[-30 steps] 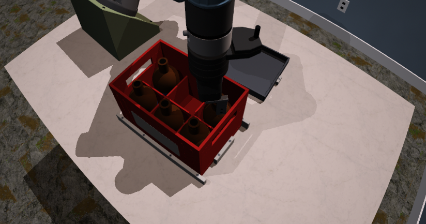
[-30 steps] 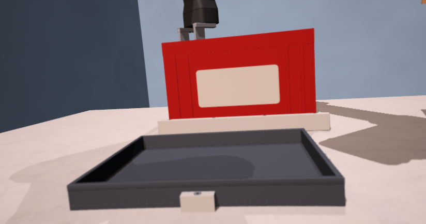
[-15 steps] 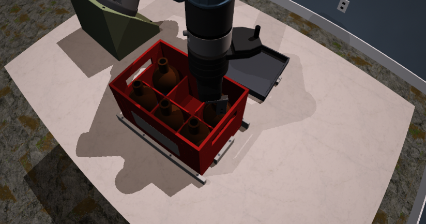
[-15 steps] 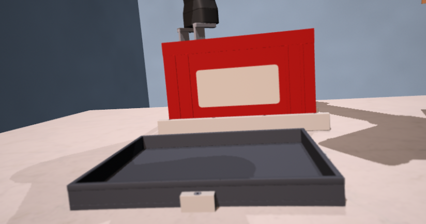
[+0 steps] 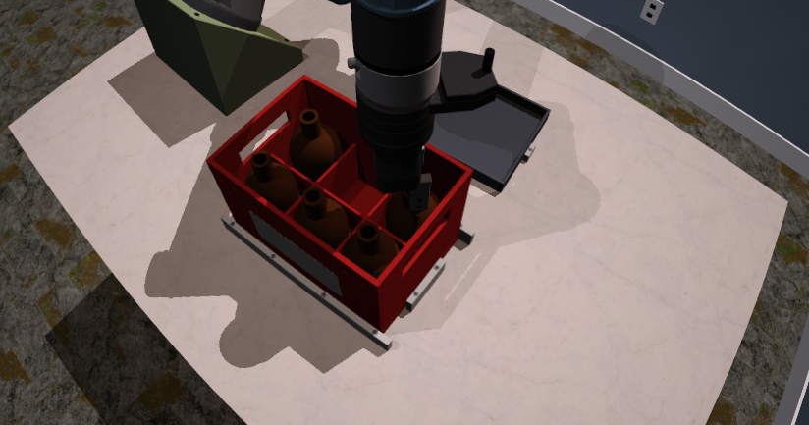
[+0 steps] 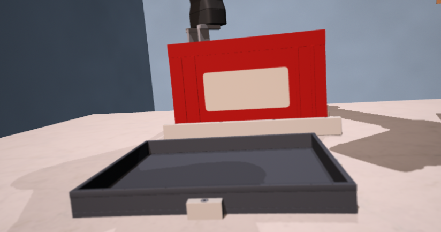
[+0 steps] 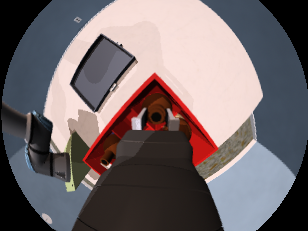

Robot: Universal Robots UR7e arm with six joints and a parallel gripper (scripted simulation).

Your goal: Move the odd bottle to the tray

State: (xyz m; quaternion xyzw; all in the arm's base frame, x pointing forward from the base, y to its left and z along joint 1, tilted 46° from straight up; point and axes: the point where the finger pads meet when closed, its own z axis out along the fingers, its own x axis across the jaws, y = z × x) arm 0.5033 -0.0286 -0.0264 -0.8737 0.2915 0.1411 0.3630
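Now: the bottle 70 mm below my hand. From my hand the other things lie so: dark grey tray (100 mm behind, 240 mm to the left, 150 mm below); then red crate (80 mm behind, 50 mm to the right, 80 mm below).
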